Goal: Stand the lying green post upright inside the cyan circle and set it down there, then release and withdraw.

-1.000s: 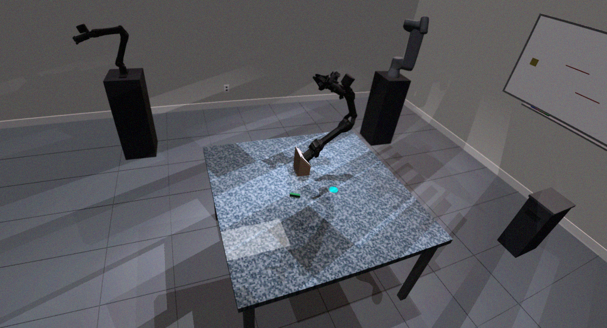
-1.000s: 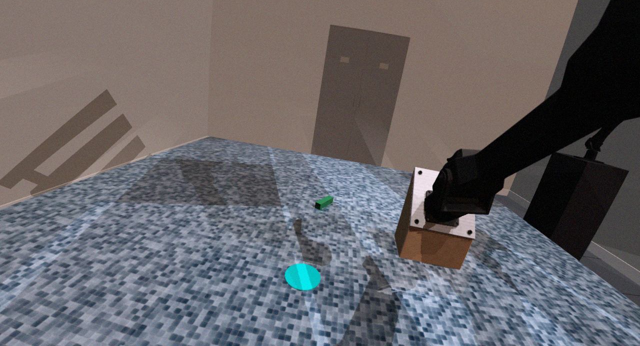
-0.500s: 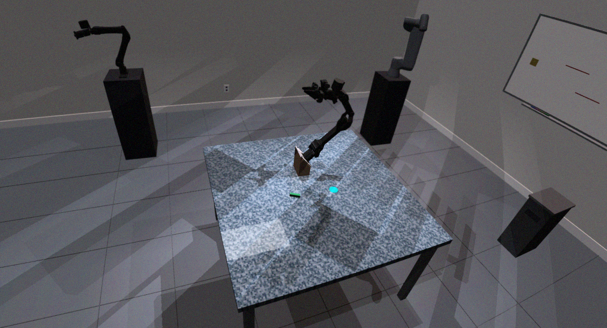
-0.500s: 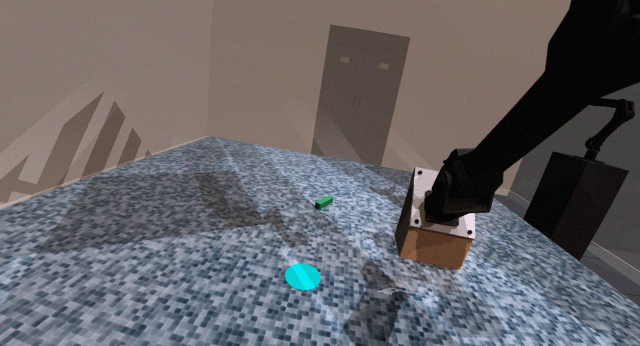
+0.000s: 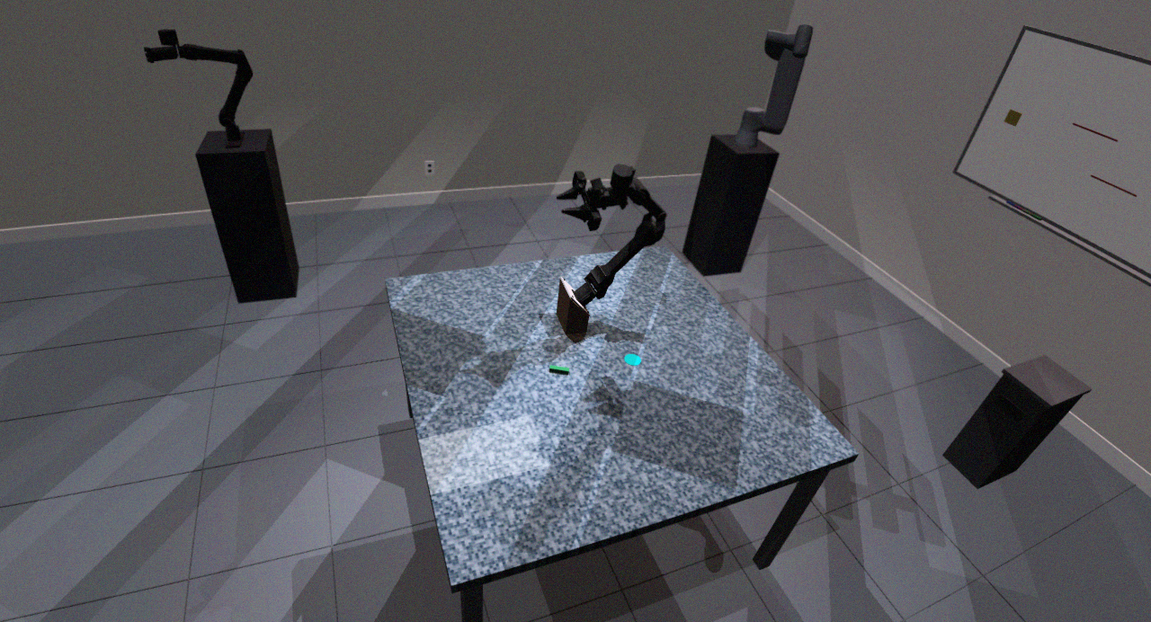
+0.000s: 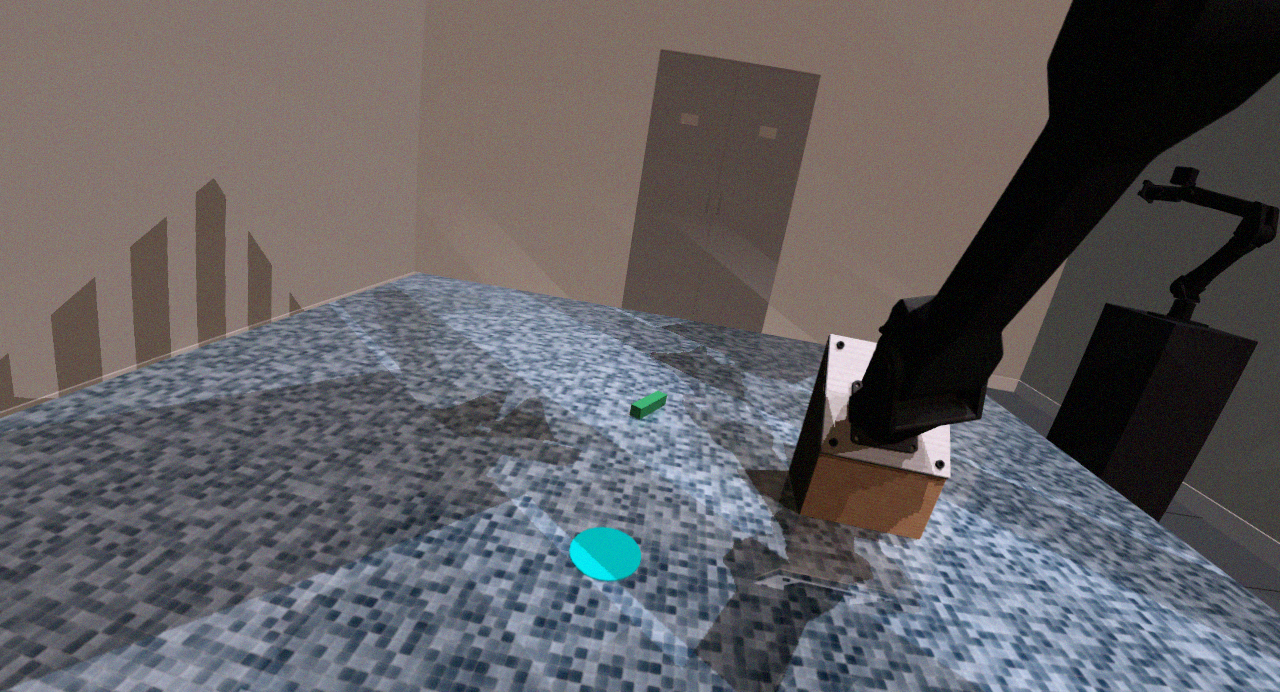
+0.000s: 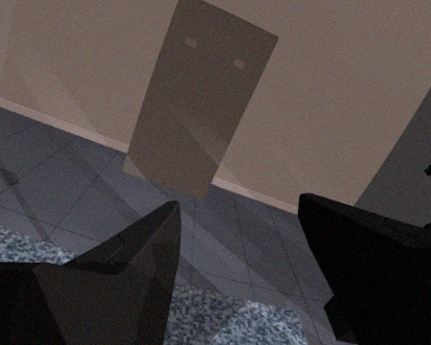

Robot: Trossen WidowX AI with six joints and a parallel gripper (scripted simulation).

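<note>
Now: the green post 110 mm ahead of my gripper tip, 20 mm to the left of it and 570 mm below it. The rest, counted from my gripper tip: cyan circle: 110 mm ahead, 300 mm to the left, 580 mm below.
</note>
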